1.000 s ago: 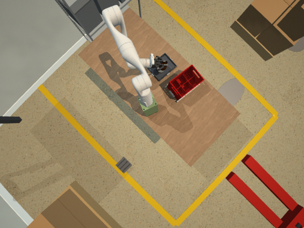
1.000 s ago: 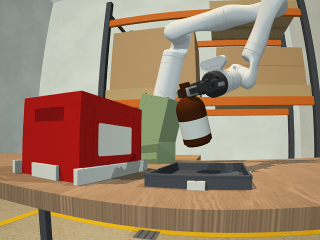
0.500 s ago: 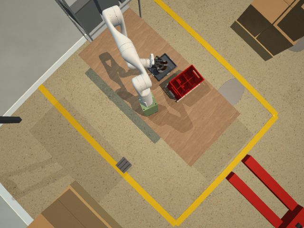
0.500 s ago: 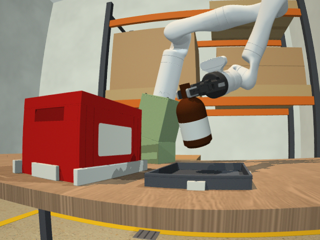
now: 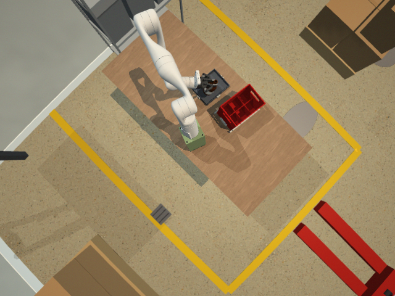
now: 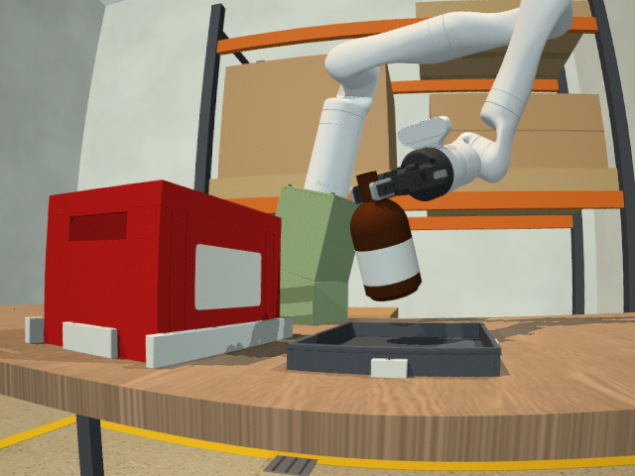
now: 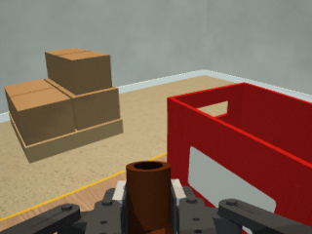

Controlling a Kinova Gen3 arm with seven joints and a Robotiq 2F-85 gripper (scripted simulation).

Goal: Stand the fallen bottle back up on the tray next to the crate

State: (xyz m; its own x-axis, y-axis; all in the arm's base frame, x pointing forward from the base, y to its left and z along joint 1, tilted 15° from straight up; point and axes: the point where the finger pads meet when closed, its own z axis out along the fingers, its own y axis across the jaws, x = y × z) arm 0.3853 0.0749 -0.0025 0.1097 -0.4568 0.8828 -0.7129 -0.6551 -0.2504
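Right now the brown bottle is 5 cm below my hand, 1 cm to the left of it and 1 cm behind it. Round my hand: red crate 25 cm to the right, 11 cm below; then dark grey tray 18 cm below, 4 cm to the left, 4 cm ahead.
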